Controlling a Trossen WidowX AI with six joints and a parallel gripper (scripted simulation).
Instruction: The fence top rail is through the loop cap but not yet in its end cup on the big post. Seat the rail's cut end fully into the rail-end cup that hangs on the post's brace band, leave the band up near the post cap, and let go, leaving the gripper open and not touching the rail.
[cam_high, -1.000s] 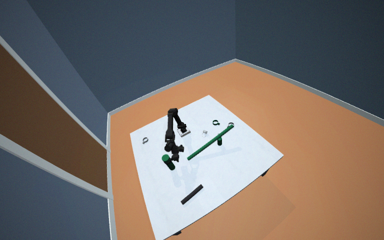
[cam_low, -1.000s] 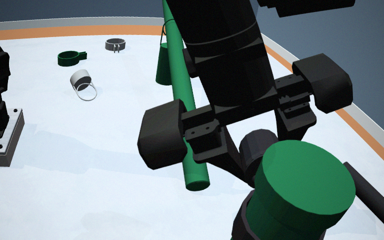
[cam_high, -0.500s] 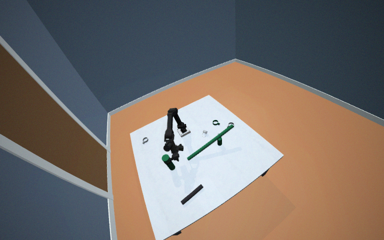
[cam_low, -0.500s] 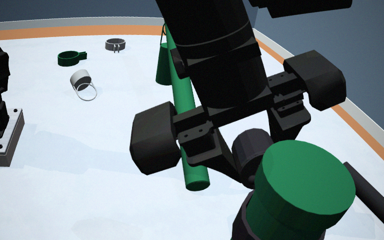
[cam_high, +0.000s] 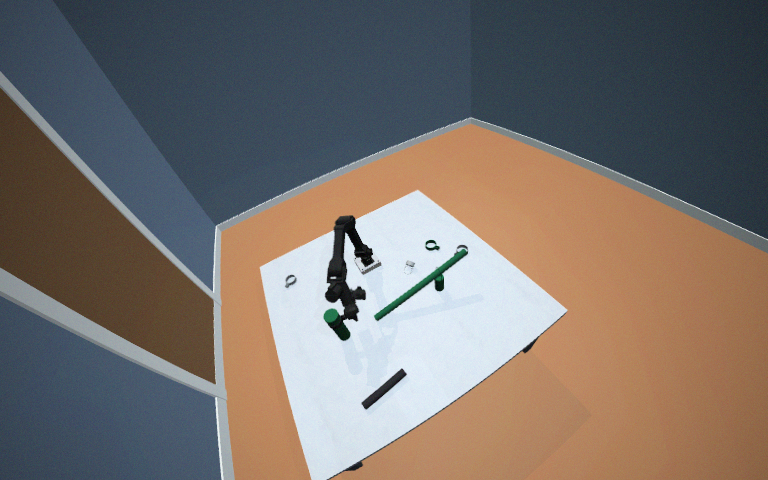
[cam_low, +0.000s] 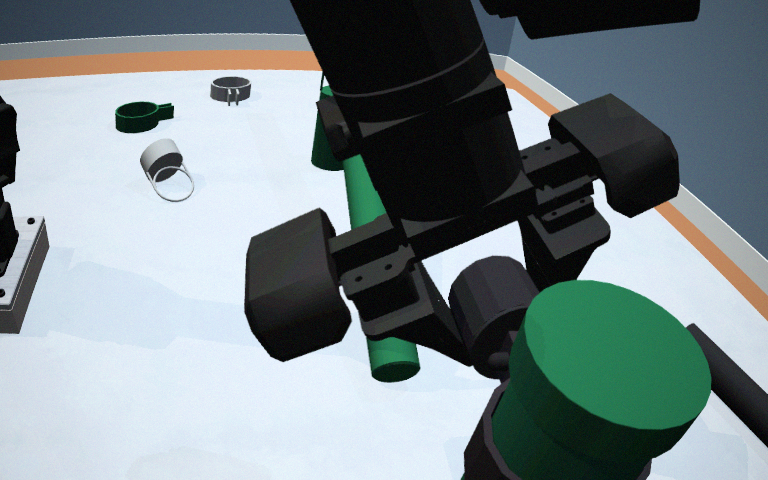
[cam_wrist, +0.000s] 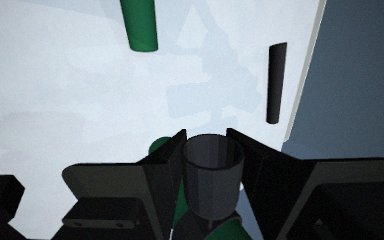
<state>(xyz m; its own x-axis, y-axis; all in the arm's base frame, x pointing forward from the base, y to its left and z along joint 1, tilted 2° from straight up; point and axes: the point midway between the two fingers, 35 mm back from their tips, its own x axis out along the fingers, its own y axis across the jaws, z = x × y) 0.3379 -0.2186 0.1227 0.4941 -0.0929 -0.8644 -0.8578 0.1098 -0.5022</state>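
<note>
My gripper tip is now 30 mm below the dark rail-end cup, 20 mm to the left of it and 20 mm past it. Also, from my gripper tip: white loop cap (390 mm to the left, 170 mm behind, 110 mm below); then black bar (300 mm ahead, 100 mm below, 50 mm to the right); then small green post (450 mm to the left, 30 mm ahead, 20 mm below).
</note>
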